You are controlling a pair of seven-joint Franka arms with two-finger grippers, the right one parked.
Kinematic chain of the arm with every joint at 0, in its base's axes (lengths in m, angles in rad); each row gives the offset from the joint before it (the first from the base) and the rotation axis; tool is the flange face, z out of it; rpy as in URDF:
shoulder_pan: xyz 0 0 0.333 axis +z
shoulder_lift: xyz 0 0 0 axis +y
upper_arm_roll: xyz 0 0 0.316 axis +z
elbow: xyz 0.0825 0 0 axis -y
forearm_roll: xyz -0.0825 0 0.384 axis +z
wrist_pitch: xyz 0 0 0 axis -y
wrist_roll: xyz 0.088 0 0 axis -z
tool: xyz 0 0 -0.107 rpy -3.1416 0 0
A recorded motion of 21 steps. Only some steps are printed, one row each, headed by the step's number.
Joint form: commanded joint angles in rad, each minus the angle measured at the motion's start. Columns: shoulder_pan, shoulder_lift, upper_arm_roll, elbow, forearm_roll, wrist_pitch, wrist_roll.
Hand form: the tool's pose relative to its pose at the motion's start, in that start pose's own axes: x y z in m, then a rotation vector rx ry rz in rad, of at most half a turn. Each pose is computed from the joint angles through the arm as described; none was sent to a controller.
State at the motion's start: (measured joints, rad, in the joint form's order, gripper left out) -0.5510 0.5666 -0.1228 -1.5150 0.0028 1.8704 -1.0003
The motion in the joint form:
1: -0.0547 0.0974 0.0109 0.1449 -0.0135 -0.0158 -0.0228
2: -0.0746 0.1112 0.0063 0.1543 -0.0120 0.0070 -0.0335
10: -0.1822 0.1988 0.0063 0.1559 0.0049 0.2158 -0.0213
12: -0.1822 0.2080 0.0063 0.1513 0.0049 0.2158 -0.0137
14: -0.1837 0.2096 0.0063 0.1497 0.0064 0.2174 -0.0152
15: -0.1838 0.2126 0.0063 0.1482 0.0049 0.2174 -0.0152
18: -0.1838 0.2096 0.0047 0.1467 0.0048 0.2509 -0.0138
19: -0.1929 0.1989 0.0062 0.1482 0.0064 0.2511 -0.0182
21: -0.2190 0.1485 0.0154 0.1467 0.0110 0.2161 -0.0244
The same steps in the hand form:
1: -0.0083 0.0404 0.0001 -0.0287 0.0079 0.0125
2: -0.0194 0.0529 0.0041 -0.0426 0.0177 0.0249
10: -0.0702 0.1114 0.0518 -0.1317 0.0936 0.1439
12: -0.0696 0.1111 0.0607 -0.1196 0.0869 0.1509
14: -0.0705 0.1115 0.0626 -0.1175 0.0873 0.1514
15: -0.0704 0.1114 0.0655 -0.1143 0.0837 0.1506
18: -0.0705 0.1143 0.0606 -0.1457 0.0993 0.1537
19: -0.0766 0.1164 0.0527 -0.1542 0.1081 0.1586
21: -0.0950 0.1158 0.0224 -0.1571 0.1279 0.1760

